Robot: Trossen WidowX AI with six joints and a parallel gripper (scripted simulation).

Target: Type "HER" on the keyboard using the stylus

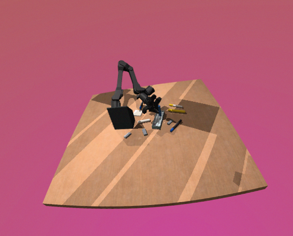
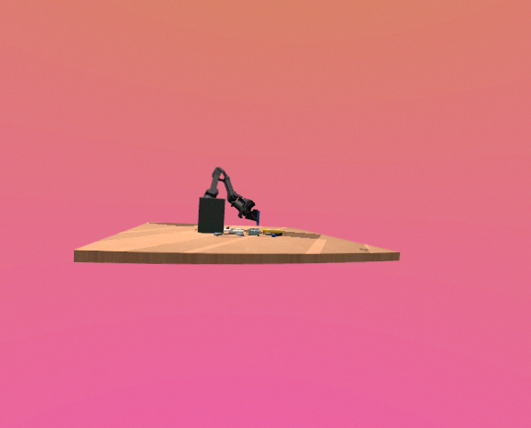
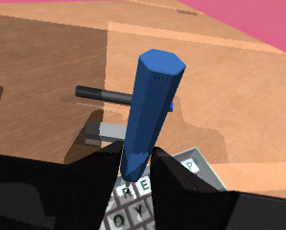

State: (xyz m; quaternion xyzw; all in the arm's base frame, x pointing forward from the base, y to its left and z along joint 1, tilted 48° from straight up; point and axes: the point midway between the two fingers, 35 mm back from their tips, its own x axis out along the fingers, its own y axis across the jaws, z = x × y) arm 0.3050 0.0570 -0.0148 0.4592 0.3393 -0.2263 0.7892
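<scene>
The grey block lies 70 mm ahead of my gripper tip, 20 mm to the right of it and 80 mm below it. Round my gripper tip: blue stylus (20 mm below); white stick (140 mm behind, 10 mm to the left, 80 mm below).
</scene>
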